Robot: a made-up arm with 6 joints. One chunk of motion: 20 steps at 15 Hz.
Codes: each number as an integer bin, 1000 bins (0 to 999) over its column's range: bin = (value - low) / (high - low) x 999, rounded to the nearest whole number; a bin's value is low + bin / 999 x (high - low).
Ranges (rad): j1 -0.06..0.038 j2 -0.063..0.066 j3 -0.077..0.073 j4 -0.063..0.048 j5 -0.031..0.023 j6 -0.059..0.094
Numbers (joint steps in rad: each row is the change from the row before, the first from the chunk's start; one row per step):
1: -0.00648 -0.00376 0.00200 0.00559 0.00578 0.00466
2: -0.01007 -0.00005 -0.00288 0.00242 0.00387 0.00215
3: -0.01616 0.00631 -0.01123 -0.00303 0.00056 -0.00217
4: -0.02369 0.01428 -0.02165 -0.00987 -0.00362 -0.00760
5: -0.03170 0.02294 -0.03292 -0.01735 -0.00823 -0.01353
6: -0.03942 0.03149 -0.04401 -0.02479 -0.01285 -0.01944
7: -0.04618 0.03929 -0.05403 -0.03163 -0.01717 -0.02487
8: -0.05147 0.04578 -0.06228 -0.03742 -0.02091 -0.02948
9: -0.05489 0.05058 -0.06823 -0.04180 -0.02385 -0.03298
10: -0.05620 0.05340 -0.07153 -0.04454 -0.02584 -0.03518
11: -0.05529 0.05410 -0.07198 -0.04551 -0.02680 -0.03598
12: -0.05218 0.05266 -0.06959 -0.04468 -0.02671 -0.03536
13: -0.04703 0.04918 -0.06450 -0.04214 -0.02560 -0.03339
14: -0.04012 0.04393 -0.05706 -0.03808 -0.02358 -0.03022
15: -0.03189 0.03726 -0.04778 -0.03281 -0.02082 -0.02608
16: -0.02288 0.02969 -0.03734 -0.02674 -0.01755 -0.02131
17: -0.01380 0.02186 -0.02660 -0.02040 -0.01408 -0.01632
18: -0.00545 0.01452 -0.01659 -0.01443 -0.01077 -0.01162
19: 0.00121 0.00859 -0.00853 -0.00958 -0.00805 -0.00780
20: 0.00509 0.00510 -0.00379 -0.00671 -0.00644 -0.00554
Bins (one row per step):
1: 546 459 526 617 680 416
2: 509 487 494 589 645 399
3: 447 537 438 540 584 371
4: 370 598 369 478 507 336
5: 288 666 294 411 421 297
6: 210 732 220 344 336 258
7: 141 792 153 282 256 223
8: 87 842 98 230 187 193
9: 52 880 58 191 132 170
10: 39 901 36 166 95 156
11: 48 907 33 157 78 150
12: 80 896 49 165 79 154
13: 132 869 83 188 100 167
14: 203 828 133 224 137 188
15: 287 776 195 272 188 215
16: 378 718 264 326 249 246
17: 471 657 336 383 313 279
18: 556 600 402 437 374 309
19: 624 554 456 481 425 334
20: 664 527 488 507 454 349

